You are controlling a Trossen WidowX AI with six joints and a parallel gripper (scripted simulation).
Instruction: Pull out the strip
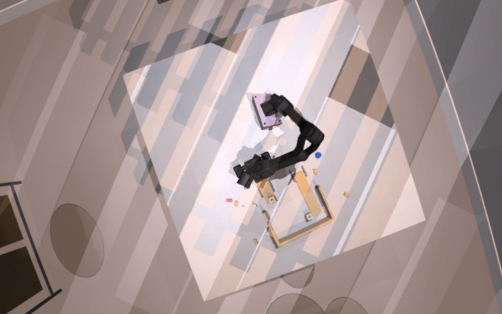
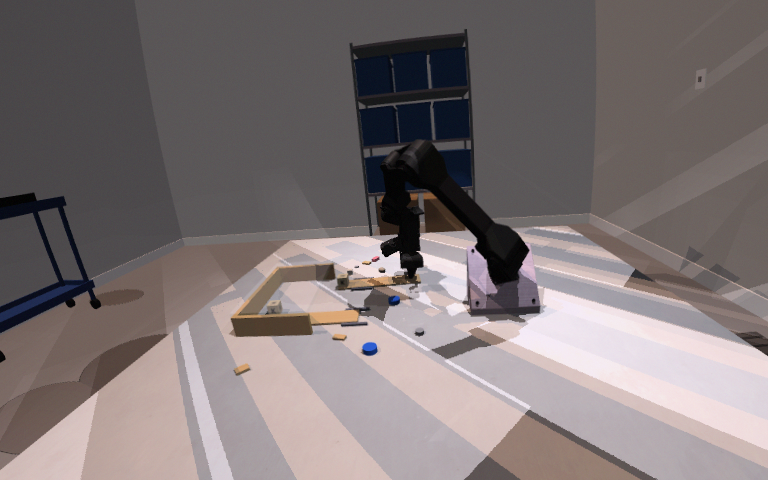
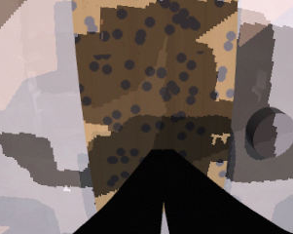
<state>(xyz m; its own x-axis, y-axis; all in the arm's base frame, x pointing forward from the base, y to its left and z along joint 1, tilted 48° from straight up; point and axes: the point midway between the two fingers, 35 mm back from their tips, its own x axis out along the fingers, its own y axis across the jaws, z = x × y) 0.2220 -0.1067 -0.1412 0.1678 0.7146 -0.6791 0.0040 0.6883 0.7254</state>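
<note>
My gripper tip is now 100 mm short of the strip.
</note>
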